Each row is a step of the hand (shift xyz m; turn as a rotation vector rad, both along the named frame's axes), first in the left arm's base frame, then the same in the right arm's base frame.
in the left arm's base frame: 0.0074 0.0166 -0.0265 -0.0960 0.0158 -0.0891
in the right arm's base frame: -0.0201 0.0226 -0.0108 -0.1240 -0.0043 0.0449
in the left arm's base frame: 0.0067 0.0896 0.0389 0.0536 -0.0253 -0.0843
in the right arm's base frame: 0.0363 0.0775 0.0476 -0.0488 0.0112 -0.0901
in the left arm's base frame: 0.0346 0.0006 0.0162 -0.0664 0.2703 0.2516
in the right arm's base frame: 0.0306 0.0101 -0.0206 0.1872 0.1787 0.2717
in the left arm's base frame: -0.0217 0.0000 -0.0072 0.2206 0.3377 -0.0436
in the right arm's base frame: -0.0166 -0.0065 0.0143 0.0608 0.3965 -0.0610
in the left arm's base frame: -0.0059 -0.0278 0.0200 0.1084 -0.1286 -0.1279
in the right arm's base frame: 0.0152 -0.0311 0.0023 -0.0601 -0.0559 -0.1947
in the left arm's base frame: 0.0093 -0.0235 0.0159 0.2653 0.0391 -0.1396
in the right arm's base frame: 0.0187 -0.0210 -0.0100 0.0011 0.1563 -0.2588
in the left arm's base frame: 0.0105 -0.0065 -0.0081 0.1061 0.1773 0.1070
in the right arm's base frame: -0.0021 -0.0007 -0.0146 0.1419 0.1815 0.0324
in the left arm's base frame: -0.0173 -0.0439 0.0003 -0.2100 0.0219 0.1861
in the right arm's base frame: -0.0073 -0.0465 -0.0036 0.0651 -0.0888 0.2590
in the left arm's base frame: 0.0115 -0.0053 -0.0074 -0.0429 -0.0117 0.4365
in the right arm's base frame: -0.0010 0.0006 -0.0146 0.3651 -0.1040 0.2199
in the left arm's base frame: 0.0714 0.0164 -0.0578 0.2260 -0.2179 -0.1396
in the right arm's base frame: -0.0176 0.0511 -0.0761 -0.0140 -0.0932 -0.3304
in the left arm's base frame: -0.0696 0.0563 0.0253 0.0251 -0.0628 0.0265
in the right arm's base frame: -0.0112 0.0219 0.0897 0.0360 -0.0532 -0.0339
